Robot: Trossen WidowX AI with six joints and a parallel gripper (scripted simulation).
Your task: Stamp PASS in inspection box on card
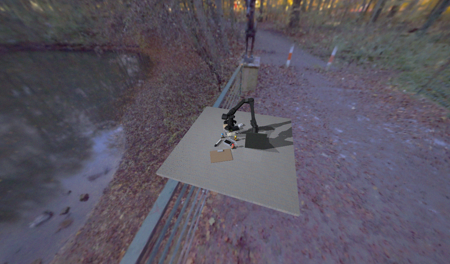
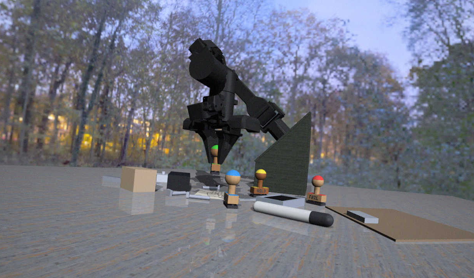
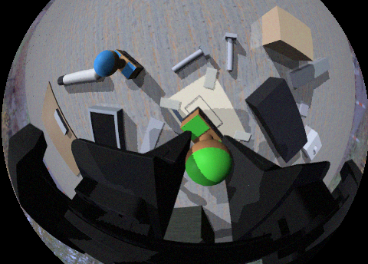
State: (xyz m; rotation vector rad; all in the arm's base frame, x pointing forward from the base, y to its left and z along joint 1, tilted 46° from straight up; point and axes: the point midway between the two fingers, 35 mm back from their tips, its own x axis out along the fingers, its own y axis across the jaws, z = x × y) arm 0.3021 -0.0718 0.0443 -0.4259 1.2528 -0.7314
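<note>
The white card lies 70 mm below my gripper tip, 10 mm to the right of it and 10 mm behind it. Round my gripper tip: black block 110 mm to the right, 50 mm below, 20 mm behind; then blue-topped stamp 80 mm to the left, 80 mm ahead, 50 mm below; then green-topped stamp right at my gripper tip.
</note>
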